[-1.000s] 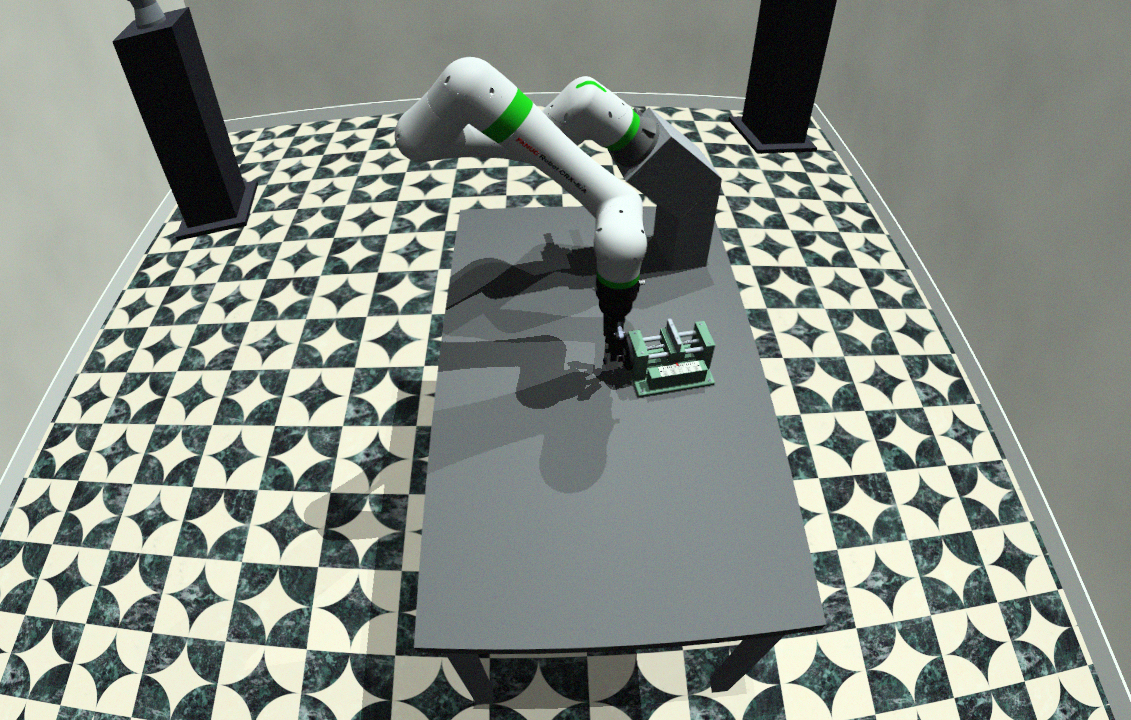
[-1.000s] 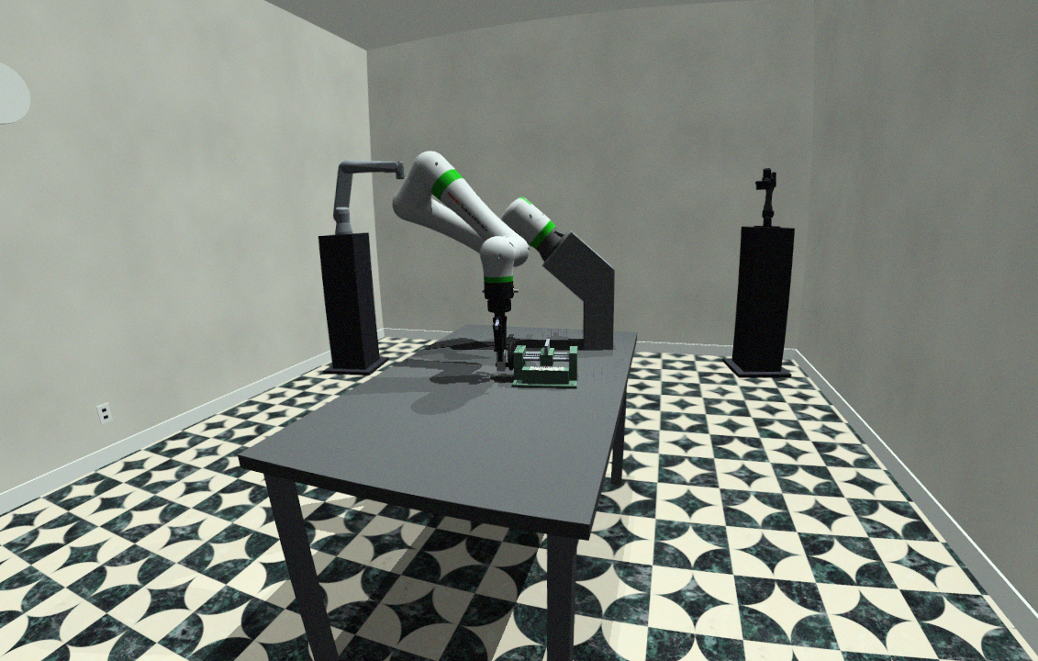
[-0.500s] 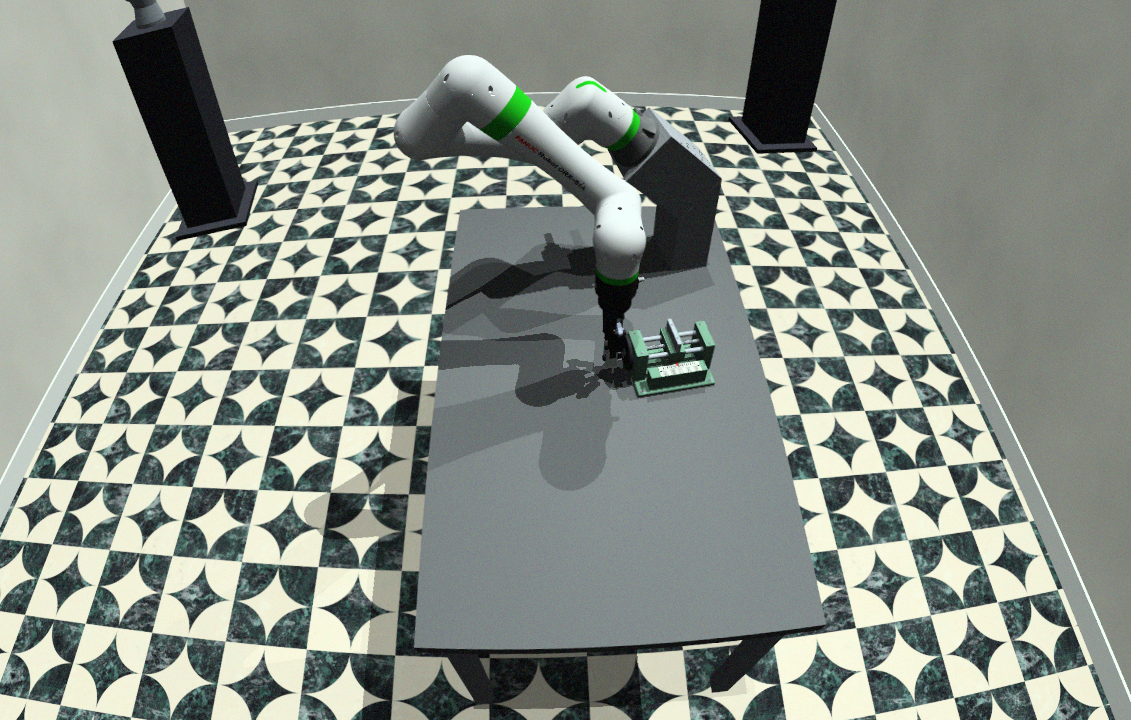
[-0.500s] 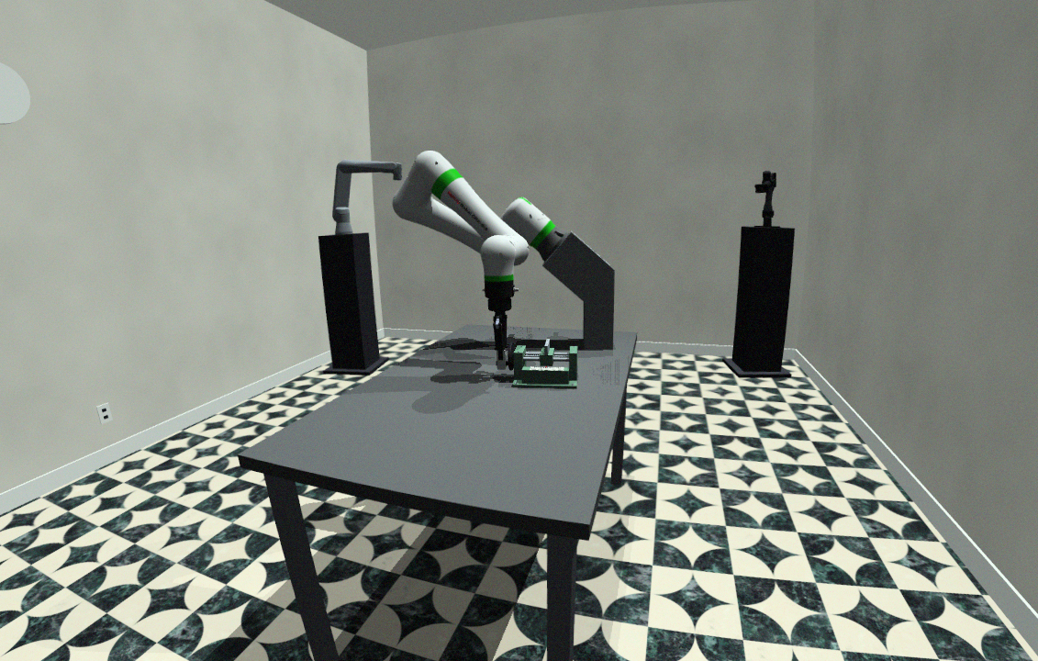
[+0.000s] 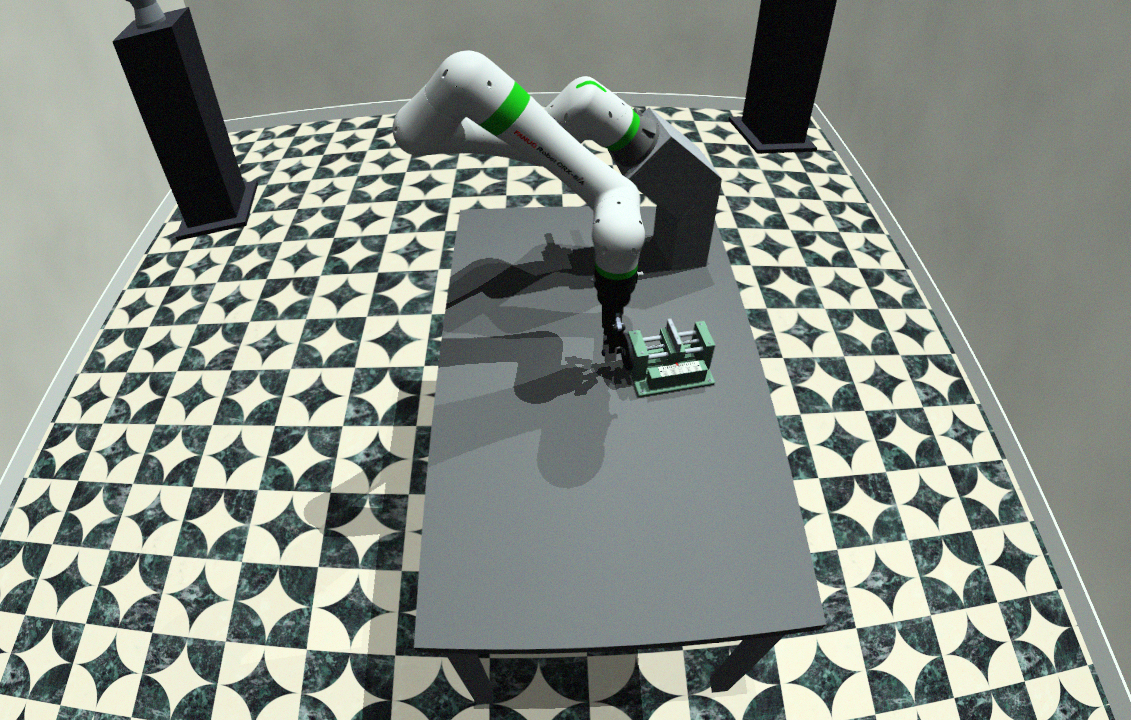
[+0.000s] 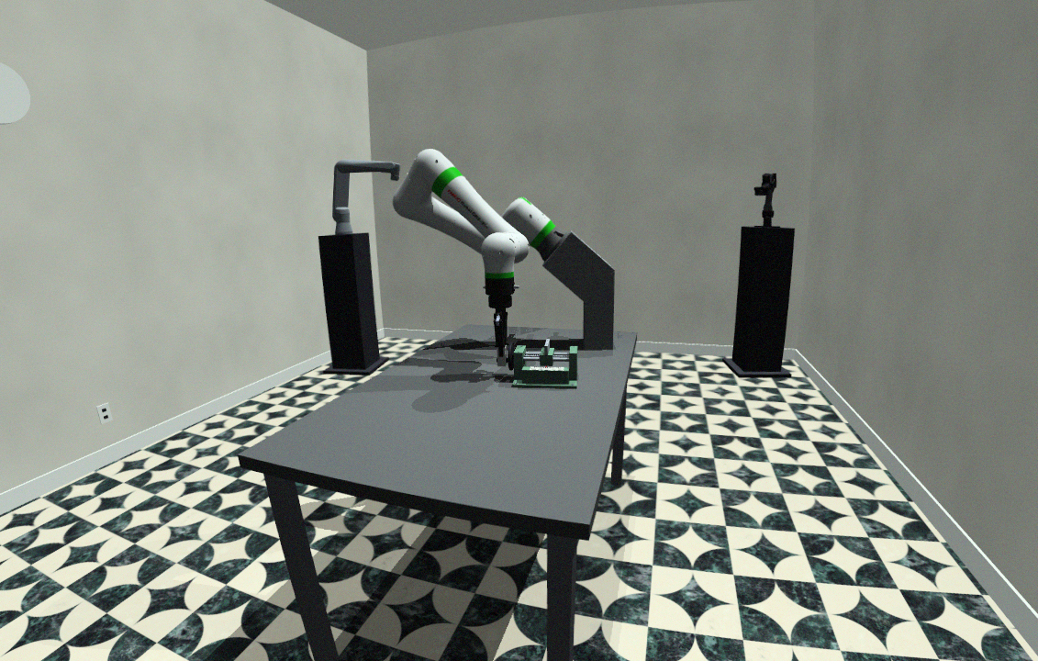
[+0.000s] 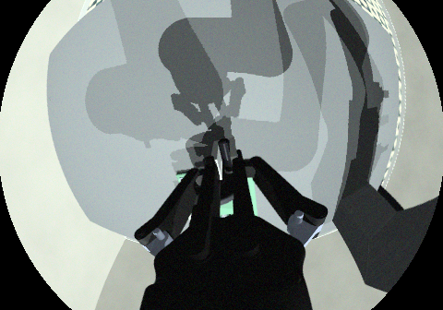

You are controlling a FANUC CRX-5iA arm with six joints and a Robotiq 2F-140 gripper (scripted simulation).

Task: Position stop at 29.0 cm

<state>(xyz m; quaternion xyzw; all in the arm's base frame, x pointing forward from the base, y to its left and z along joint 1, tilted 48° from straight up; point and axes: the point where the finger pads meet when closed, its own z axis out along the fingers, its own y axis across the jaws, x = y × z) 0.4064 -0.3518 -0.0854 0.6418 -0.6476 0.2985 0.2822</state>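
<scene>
Now: hand 40 mm short of the green stop fixture, 150 mm to the right of it and 20 mm below it. From my hand the other things lie so: black handwheel: 10 mm ahead, 20 mm to the left, 10 mm below.
</scene>
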